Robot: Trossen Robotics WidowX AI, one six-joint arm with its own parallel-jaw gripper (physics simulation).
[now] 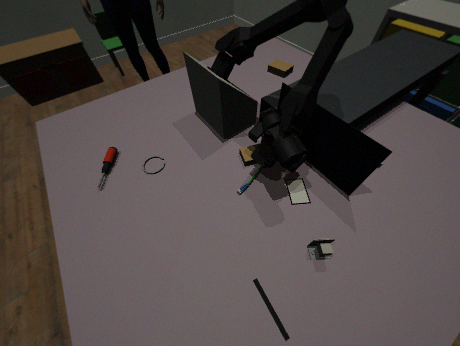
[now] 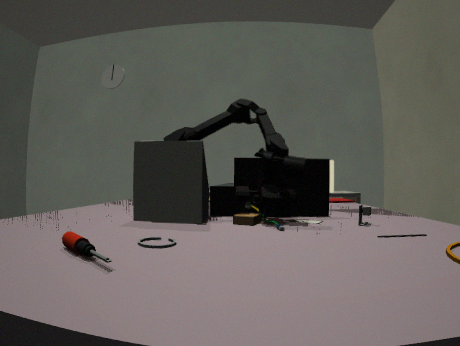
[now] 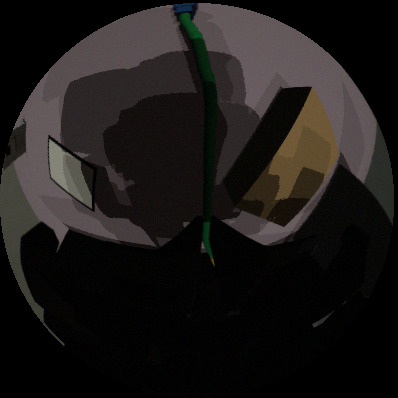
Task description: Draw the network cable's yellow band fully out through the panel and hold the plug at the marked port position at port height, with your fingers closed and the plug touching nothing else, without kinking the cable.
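Seen in the pictures: gripper, fingertip midpoint: [image 2: 262,219] [image 3: 204,220]; arm's base, origin of the base link: [image 1: 218,74] [image 2: 170,163].
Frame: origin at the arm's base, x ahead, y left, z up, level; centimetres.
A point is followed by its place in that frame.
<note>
The network cable [image 1: 255,175] @(z -16.2, x 31.7, y -6.6 cm) [image 2: 271,222] @(z -16.4, x 31.1, y -6.6 cm) [image 3: 209,125] @(z -16.6, x 30.2, y -2.4 cm) is green and runs from my fingers to its blue plug [image 1: 243,189] @(z -16.1, x 33.8, y -12.7 cm) [image 2: 280,228] @(z -16.7, x 33.1, y -14.4 cm) [image 3: 185,9], which lies low at or near the table top. My gripper [image 1: 265,162] [image 2: 262,215] @(z -17.3, x 28.8, y 4.7 cm) [image 3: 204,220] @(z -17.3, x 28.8, y 4.7 cm) is shut on the green cable, low over the table, in front of the black panel [image 1: 350,162] @(z -6.5, x 47.1, y 12.0 cm) [image 2: 317,187] @(z -7.2, x 47.9, y 12.1 cm). A bit of the yellow band [image 2: 255,208] @(z -14.2, x 26.5, y 8.9 cm) [image 3: 213,261] shows behind the fingers; the opening in the panel is hidden by the arm. I cannot tell which mark is the port position.
A wooden block [image 1: 248,155] @(z -14.8, x 24.7, y -4.4 cm) [image 2: 247,219] @(z -15.7, x 24.5, y -6.3 cm) [image 3: 302,155] lies beside the fingers. A black-edged pale card [image 1: 299,192] @(z -17.3, x 43.5, y 1.2 cm) [image 3: 72,172] @(z -17.3, x 41.3, y 0.9 cm) lies on the other side. A small bracket [image 1: 320,249] @(z -12.9, x 58.4, y -8.0 cm) [image 2: 366,210] @(z -13.1, x 58.4, y -7.9 cm), a grey box [image 1: 220,102] @(z -1.6, x 11.4, y -6.0 cm) [image 2: 168,182] @(z -5.8, x 1.9, y -6.6 cm), a screwdriver [image 1: 109,156] @(z -14.6, x -1.5, y -43.7 cm) [image 2: 77,242] @(z -15.1, x -0.4, y -46.1 cm) and a ring [image 1: 144,169] @(z -17.1, x 8.4, y -35.6 cm) [image 2: 157,246] @(z -17.0, x 9.7, y -35.7 cm) also stand or lie about.
</note>
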